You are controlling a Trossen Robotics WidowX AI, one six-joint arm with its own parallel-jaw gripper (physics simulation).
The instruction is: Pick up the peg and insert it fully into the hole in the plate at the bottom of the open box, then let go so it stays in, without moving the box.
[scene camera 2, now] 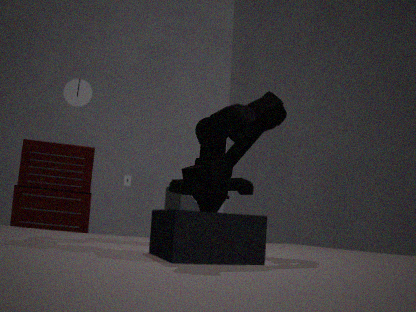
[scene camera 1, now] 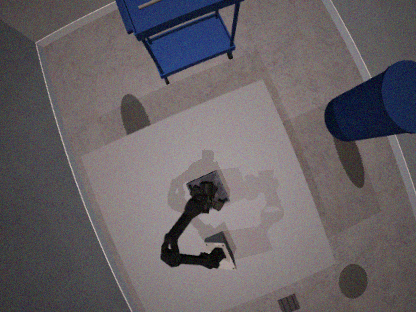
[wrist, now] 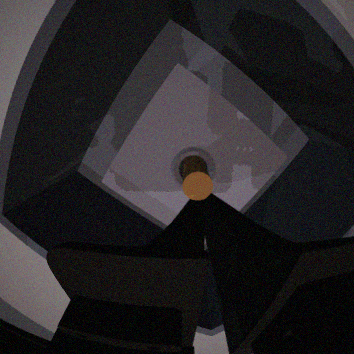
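Seen in the pictures: gripper, fingertip midpoint: [wrist: 201, 198]; arm's base at its link origin: [scene camera 2: 189, 201] [scene camera 1: 220, 252].
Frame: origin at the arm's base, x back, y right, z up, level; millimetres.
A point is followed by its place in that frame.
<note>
The peg [wrist: 198, 186] {z -50, x -331, y 67 mm}, with a round orange top and a darker side, stands roughly upright in the ringed hole of the pale plate [wrist: 165, 120] {z -80, x -363, y 80 mm}. How deep it sits is hard to tell. The plate lies at the bottom of the open dark box [scene camera 1: 212, 177] {z -130, x -396, y 120 mm} [scene camera 2: 215, 240] {z -93, x -427, y 78 mm} [wrist: 55, 100] {z -60, x -417, y 57 mm}. My gripper [scene camera 2: 210, 210] [wrist: 201, 198] {z -68, x -319, y 58 mm} is shut and empty. In the wrist view its fingertips overlap the lower edge of the peg's top; whether they touch it cannot be told. In scene camera 2 the fingertips reach the box's rim, whose wall hides the peg.
The arm's base [scene camera 1: 217, 257] {z 55, x -6, y -17 mm} stands on the pale surface near the box. The box's walls surround the space below the fingers. Farther off are a blue cart [scene camera 1: 190, 47], a blue bin [scene camera 1: 360, 110] and a red cabinet [scene camera 2: 55, 185].
</note>
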